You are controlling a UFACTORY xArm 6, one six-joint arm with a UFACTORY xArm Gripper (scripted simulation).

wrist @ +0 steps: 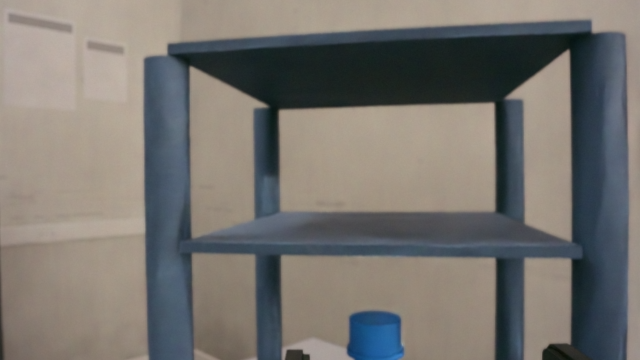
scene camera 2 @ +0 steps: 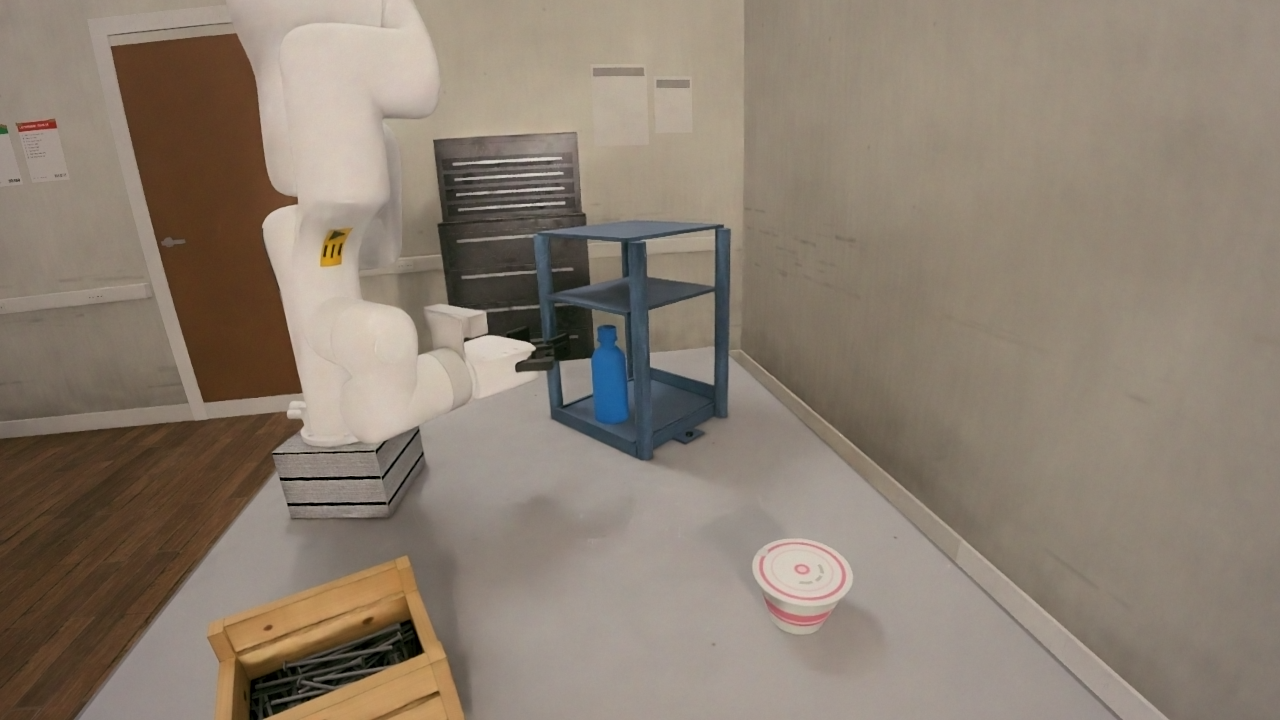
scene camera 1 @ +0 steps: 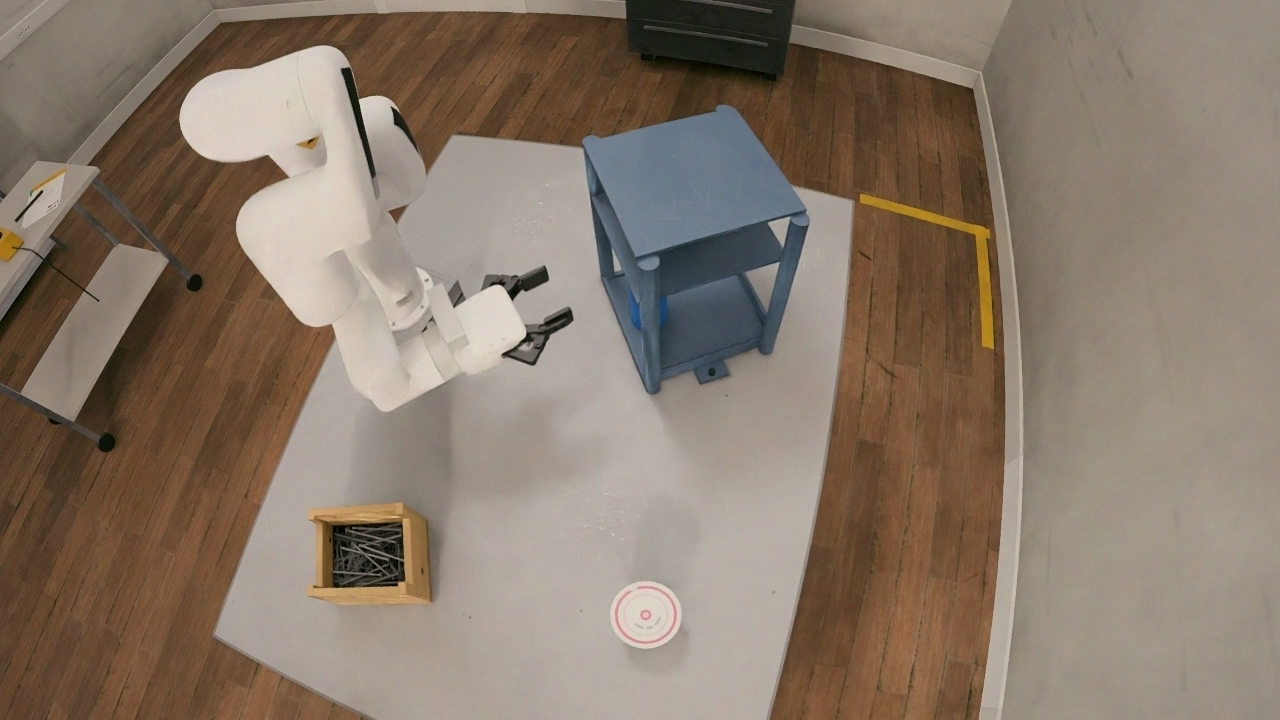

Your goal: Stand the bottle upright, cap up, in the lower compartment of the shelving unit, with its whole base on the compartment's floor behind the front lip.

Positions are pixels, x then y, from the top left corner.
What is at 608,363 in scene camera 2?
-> A blue bottle.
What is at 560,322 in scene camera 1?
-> My gripper.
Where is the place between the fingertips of my gripper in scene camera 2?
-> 547,339
